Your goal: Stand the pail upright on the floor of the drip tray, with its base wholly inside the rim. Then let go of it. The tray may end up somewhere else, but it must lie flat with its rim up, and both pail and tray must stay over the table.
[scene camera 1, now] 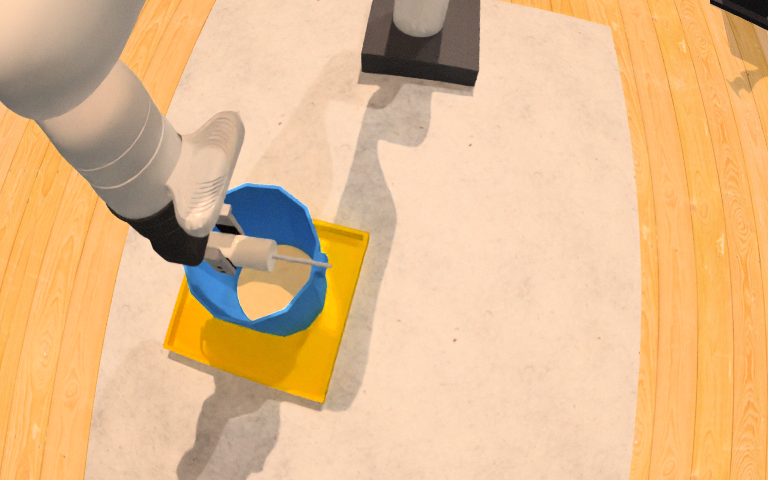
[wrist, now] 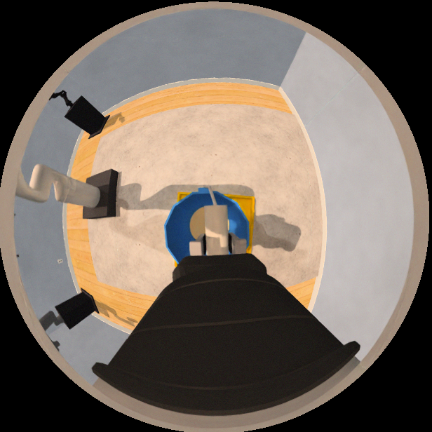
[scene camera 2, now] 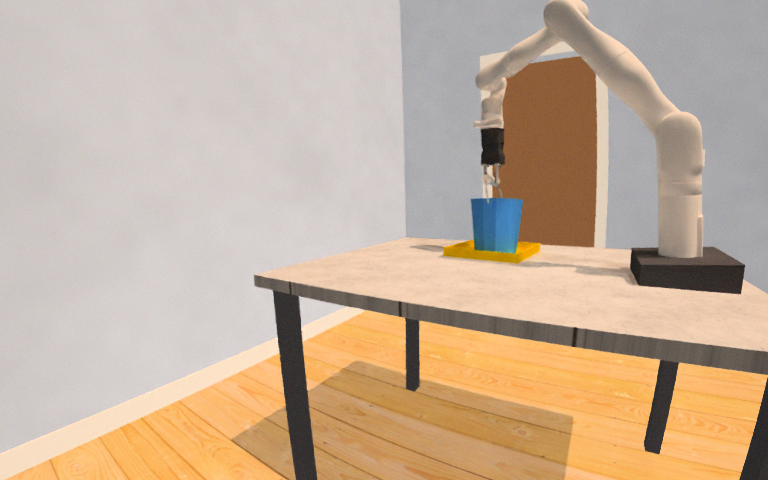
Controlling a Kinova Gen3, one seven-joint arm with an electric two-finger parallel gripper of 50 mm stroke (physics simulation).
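Places are measured from the arm's base along level axes (x ahead, y left, z up), in centimetres.
Pixels of known places: gripper, fingertip midpoint: [scene camera 1: 230, 252] [scene camera 2: 491, 183]; arm's base at its link origin: [scene camera 1: 418, 18] [scene camera 2: 679, 253].
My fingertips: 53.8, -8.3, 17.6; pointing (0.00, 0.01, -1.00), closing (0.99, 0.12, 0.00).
Ahead of a thing's pixels: the offset from my fingertips to its top centre, as dx, dy, dz. "pt": to the spot under its first point. Level surfaces: height alone.
The blue pail @[pt -9.3, -0.6, -10.7] [scene camera 1: 271, 209] [scene camera 2: 495, 226] [wrist: 182, 225] is upright over the yellow drip tray @[-0.5, -1.4, -20.9] [scene camera 1: 317, 373] [scene camera 2: 461, 253] [wrist: 247, 210], its open top up. In scene camera 2 its base is low at the tray, close to the near rim line; I cannot tell if it touches the tray floor. My gripper [scene camera 1: 226, 243] [scene camera 2: 491, 180] [wrist: 216, 240] is above the pail's opening, shut on the white grip of the pail's handle @[pt +0.0, +3.5, +2.8] [scene camera 1: 254, 253] [wrist: 216, 220]. The tray lies flat on the table, rim up. The pail hides part of the tray's floor and rim.
The table top @[dz -23.7] [scene camera 1: 481, 254] [scene camera 2: 396, 277] bears the tray and the arm's dark base block [scene camera 1: 419, 73] [scene camera 2: 685, 277] [wrist: 110, 195]. The tray lies nearer the table's left edge in scene camera 1. Wood floor surrounds the table.
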